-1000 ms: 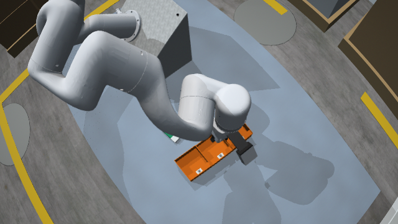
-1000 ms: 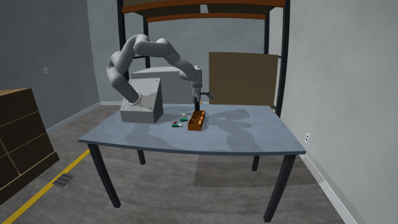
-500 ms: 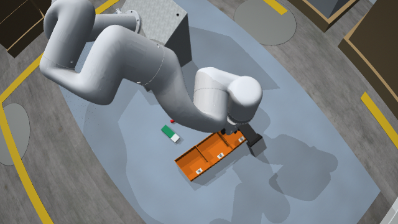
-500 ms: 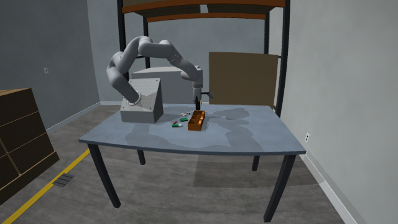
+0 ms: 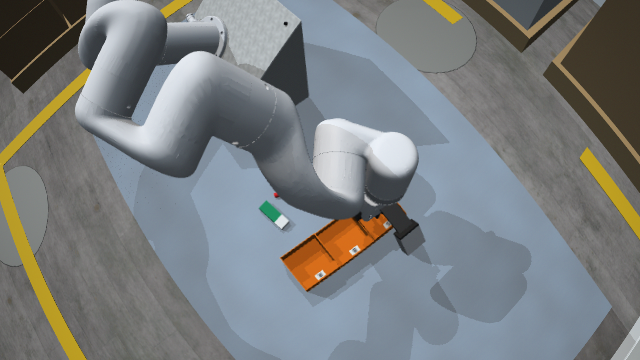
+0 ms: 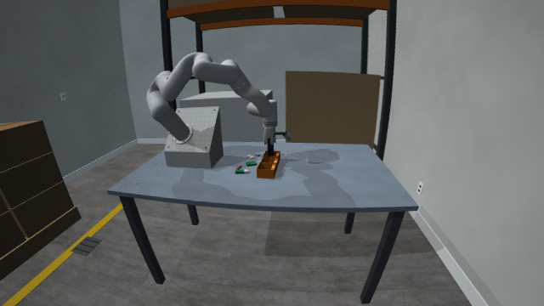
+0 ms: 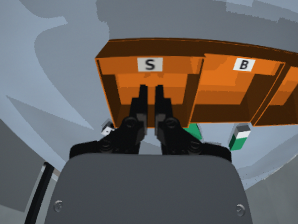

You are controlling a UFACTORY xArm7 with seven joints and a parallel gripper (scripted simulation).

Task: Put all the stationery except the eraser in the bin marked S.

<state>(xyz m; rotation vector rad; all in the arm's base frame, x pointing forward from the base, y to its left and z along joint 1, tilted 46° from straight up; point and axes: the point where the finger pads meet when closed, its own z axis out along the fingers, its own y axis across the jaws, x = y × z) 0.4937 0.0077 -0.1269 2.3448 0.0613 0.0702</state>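
Right now my hand is 9 cm past the grey sharpener, 7 cm to the right of it and 5 cm above it. Also, from my hand: dotted domino: 13 cm behind, 5 cm below, 4 cm to the left; then orange bin: 8 cm to the right, 3 cm below, 1 cm ahead; then green block: 10 cm behind, 6 cm to the right, 5 cm below.
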